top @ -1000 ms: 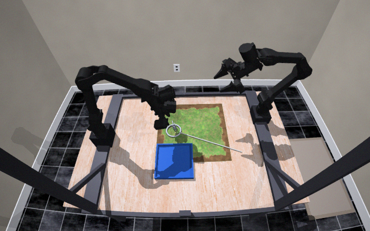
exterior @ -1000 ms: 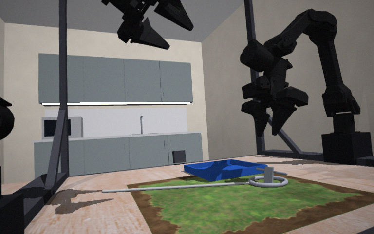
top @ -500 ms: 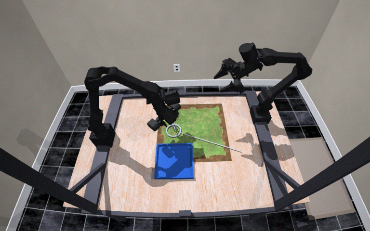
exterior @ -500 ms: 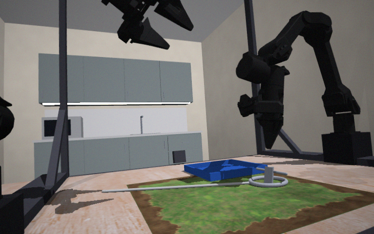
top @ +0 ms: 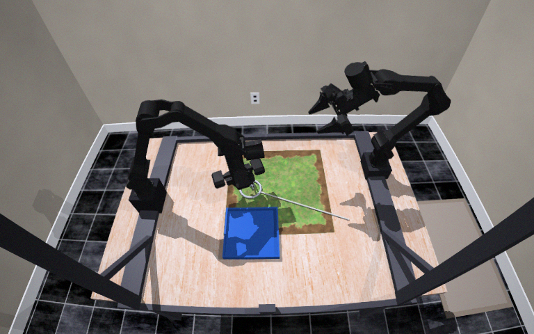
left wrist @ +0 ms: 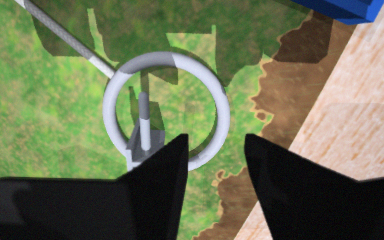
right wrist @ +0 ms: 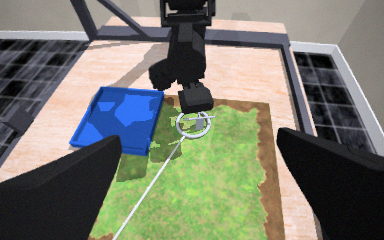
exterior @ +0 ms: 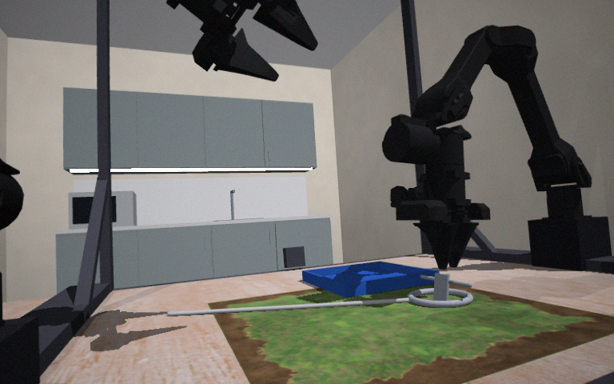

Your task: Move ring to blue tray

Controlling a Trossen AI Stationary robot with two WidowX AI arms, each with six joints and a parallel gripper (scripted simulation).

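Right now my left hand is 70 mm above the pale grey ring, 30 mm to the left of it and 10 mm short of it. The rest, counted from my left hand: green mat (140 mm to the right, 90 mm below, 10 mm behind); grey stake (60 mm below, 40 mm to the right, 20 mm ahead); blue tray (180 mm behind, 70 mm below, 10 mm to the right).
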